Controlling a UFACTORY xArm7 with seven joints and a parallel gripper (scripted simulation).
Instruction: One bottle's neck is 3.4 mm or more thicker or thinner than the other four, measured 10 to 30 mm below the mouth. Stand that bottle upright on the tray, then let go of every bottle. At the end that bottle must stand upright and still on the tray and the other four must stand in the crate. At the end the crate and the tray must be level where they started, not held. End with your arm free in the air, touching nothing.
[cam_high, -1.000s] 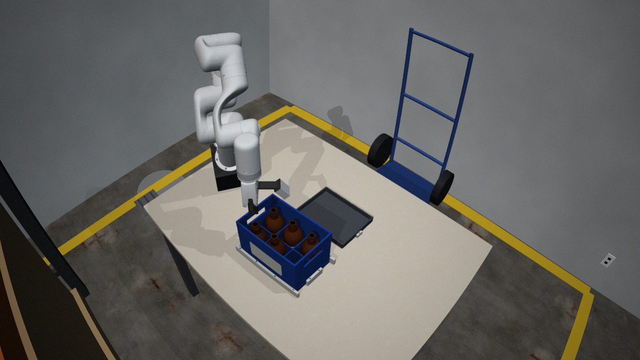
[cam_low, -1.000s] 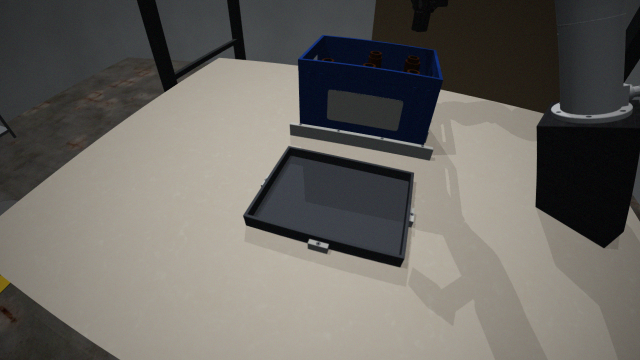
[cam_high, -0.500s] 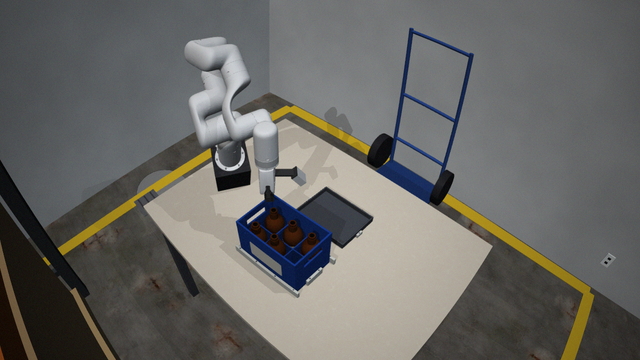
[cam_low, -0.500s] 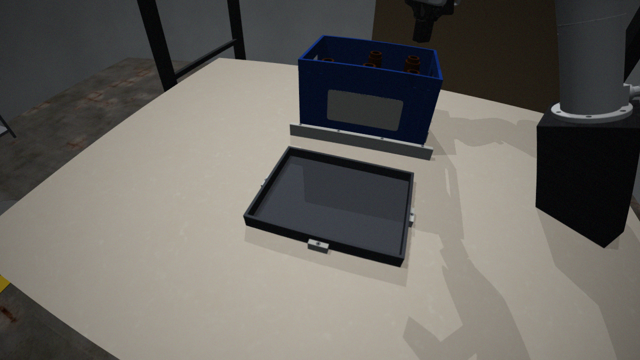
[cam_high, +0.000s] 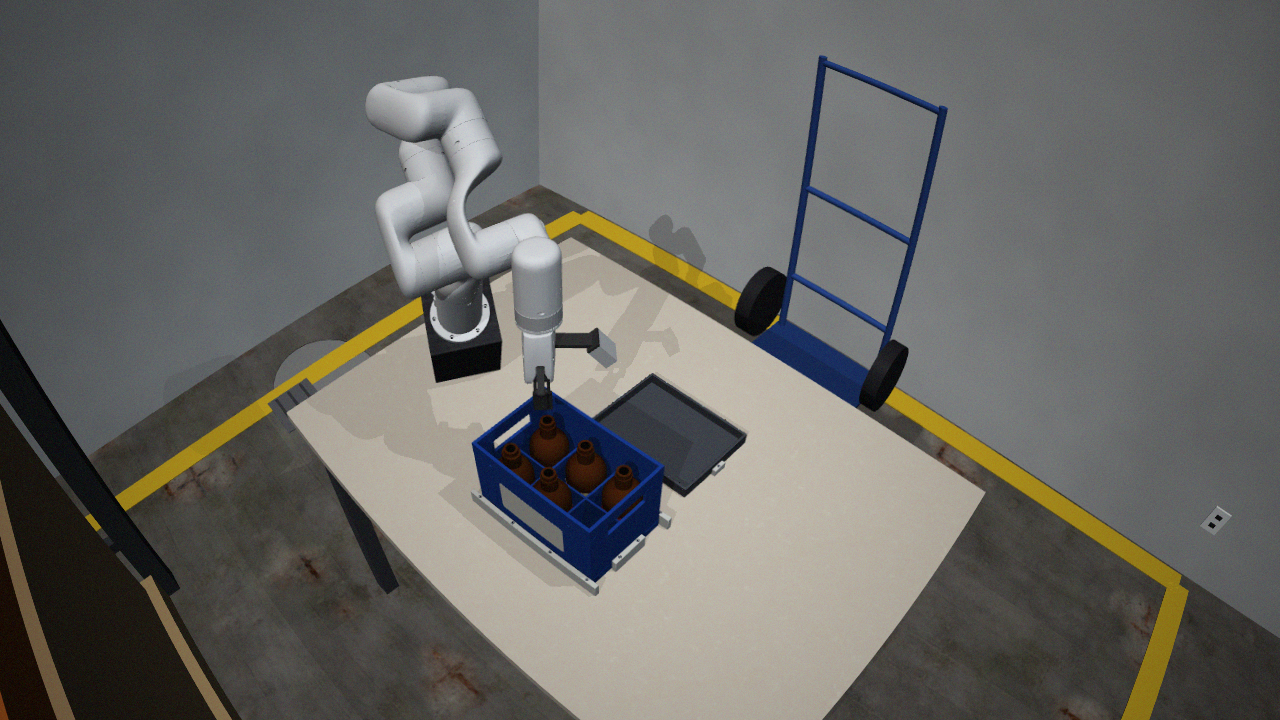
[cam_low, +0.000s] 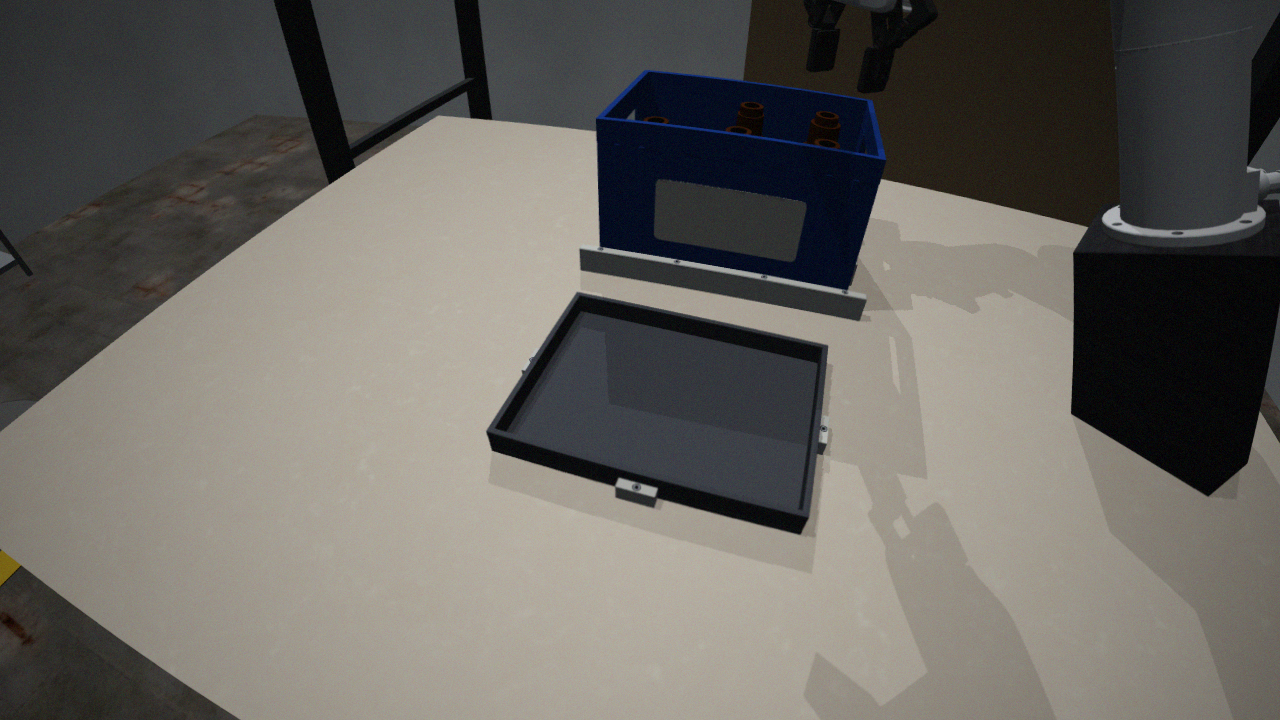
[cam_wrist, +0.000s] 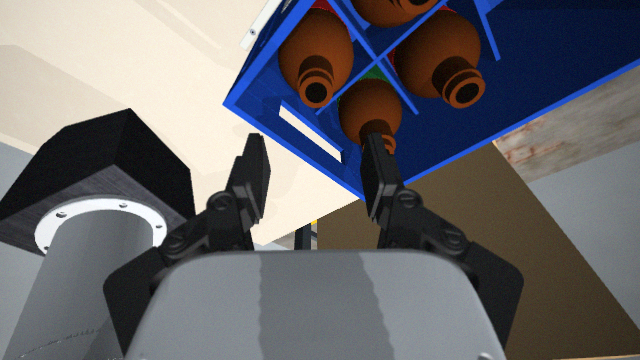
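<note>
Now: the glass bottle 160 mm below my hand and 90 mm to the right of it. The rest, counted from my hand: crate 160 mm below, 80 mm ahead, 50 mm to the right; then dark grey tray 230 mm below, 220 mm to the left, 120 mm ahead.
</note>
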